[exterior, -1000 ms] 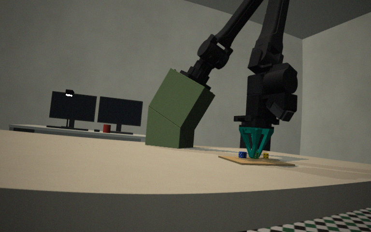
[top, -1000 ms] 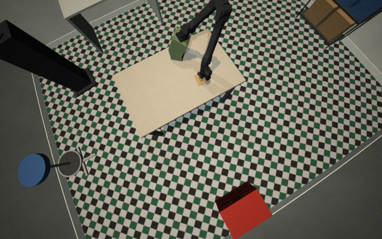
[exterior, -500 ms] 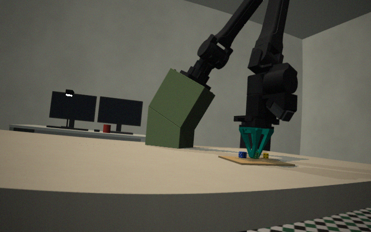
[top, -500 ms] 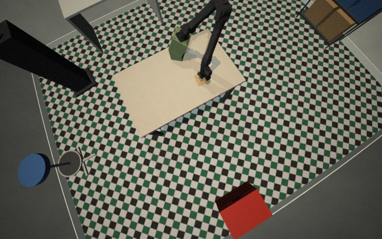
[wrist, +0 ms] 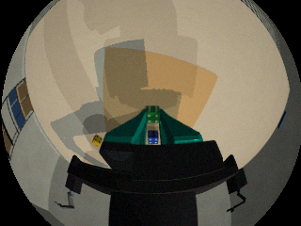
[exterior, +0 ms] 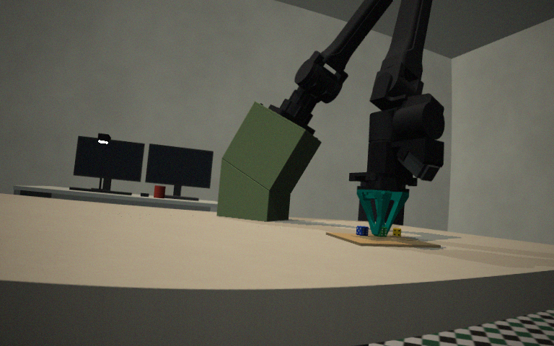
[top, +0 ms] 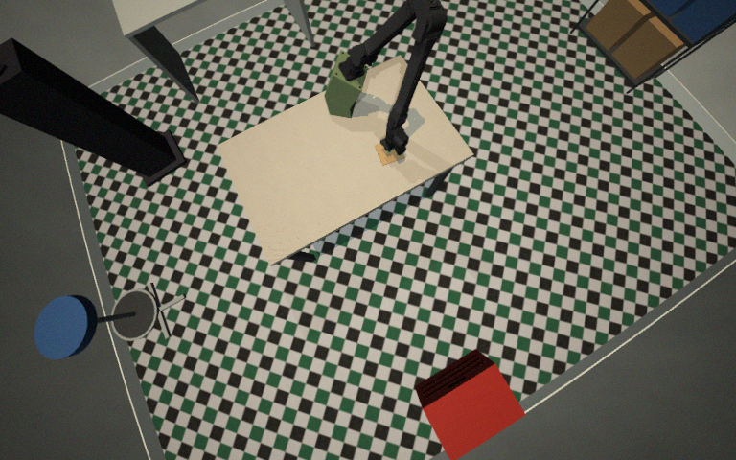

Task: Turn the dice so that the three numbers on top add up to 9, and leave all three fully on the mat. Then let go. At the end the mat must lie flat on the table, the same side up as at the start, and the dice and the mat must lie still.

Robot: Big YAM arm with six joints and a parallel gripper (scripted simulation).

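The green die lies right at my hand. Round my hand: blue die (4 cm behind, 1 cm below); yellow die (7 cm behind, 11 cm to the left, 1 cm below); mat (2 cm below).
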